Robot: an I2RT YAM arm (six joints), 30 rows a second.
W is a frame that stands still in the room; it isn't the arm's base.
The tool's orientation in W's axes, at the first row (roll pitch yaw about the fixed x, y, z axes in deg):
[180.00, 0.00, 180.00]
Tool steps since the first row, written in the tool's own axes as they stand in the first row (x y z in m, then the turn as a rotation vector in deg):
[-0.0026, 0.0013, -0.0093, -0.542, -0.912, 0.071]
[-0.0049, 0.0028, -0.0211, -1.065, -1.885, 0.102]
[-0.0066, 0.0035, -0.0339, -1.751, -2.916, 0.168]
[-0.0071, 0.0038, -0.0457, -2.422, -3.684, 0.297]
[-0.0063, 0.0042, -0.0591, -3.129, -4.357, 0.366]
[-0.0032, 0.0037, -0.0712, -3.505, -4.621, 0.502]
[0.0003, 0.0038, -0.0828, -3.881, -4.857, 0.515]
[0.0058, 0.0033, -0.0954, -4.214, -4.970, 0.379]
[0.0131, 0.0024, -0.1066, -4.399, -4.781, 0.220]
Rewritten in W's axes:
[0.0026, 0.0013, 0.0093, 0.542, -0.912, -0.071]
[0.0049, 0.0028, 0.0211, 1.065, -1.885, -0.102]
[0.0066, 0.0035, 0.0339, 1.751, -2.916, -0.168]
[0.0071, 0.0038, 0.0457, 2.422, -3.684, -0.297]
[0.0063, 0.0042, 0.0591, 3.129, -4.357, -0.366]
[0.0032, 0.0037, 0.0712, 3.505, -4.621, -0.502]
[-0.0003, 0.0038, 0.0828, 3.881, -4.857, -0.515]
[-0.0058, 0.0033, 0.0954, 4.214, -4.970, -0.379]
[-0.0131, 0.0024, 0.1066, 4.399, -4.781, -0.220]

